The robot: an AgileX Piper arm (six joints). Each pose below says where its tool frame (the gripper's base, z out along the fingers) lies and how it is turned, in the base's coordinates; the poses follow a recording.
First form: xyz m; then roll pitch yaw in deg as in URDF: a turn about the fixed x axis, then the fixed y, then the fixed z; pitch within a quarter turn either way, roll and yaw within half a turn.
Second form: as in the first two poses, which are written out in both.
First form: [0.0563, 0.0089, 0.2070, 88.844, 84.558, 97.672]
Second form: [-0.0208, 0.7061, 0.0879, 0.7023, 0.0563, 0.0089, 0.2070]
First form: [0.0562, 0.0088, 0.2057, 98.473, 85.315, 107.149]
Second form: [-0.0253, 0.7109, 0.0816, 0.6981, 0.0562, 0.0088, 0.2057]
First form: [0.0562, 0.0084, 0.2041, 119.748, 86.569, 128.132]
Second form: [-0.0341, 0.7167, 0.0692, 0.6931, 0.0562, 0.0084, 0.2041]
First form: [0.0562, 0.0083, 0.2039, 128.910, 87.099, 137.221]
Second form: [-0.0381, 0.7172, 0.0643, 0.6928, 0.0562, 0.0083, 0.2039]
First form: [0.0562, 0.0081, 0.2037, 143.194, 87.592, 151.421]
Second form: [-0.0427, 0.7176, 0.0587, 0.6926, 0.0562, 0.0081, 0.2037]
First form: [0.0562, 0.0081, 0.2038, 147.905, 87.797, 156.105]
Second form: [-0.0442, 0.7172, 0.0569, 0.6932, 0.0562, 0.0081, 0.2038]
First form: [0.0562, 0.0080, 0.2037, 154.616, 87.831, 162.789]
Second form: [-0.0455, 0.7177, 0.0552, 0.6927, 0.0562, 0.0080, 0.2037]
